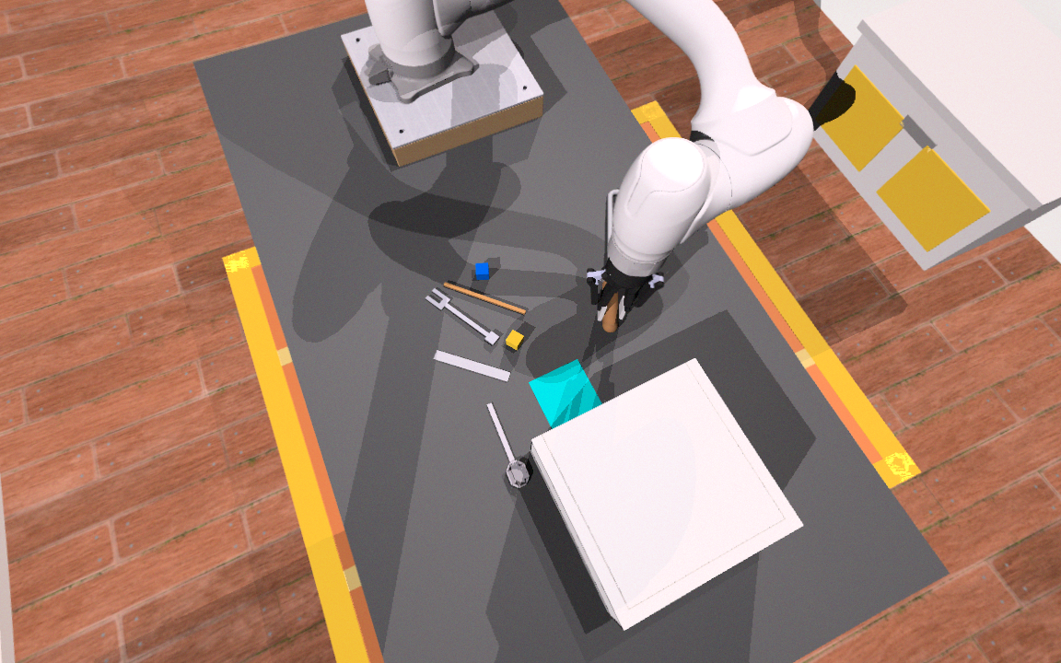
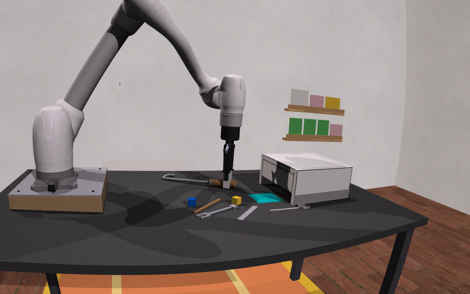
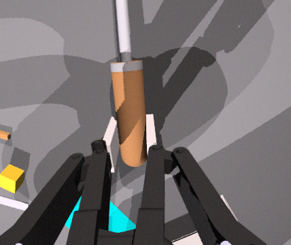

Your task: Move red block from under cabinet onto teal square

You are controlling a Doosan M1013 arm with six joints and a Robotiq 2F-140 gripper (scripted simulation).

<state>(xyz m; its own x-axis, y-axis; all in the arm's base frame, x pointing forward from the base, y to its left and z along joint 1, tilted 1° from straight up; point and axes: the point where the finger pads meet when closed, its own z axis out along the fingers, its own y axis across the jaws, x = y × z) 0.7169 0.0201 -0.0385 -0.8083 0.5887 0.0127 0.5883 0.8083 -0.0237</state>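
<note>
My hand is 11 cm to the right of the hook tool, 9 cm past it and 2 cm above it. From my hand the other things lie so: wooden stick 19 cm to the right, 16 cm behind, 3 cm below; then yellow block 19 cm to the right, 5 cm behind, 3 cm below; then teal square 16 cm to the right, 9 cm ahead, 4 cm below.
</note>
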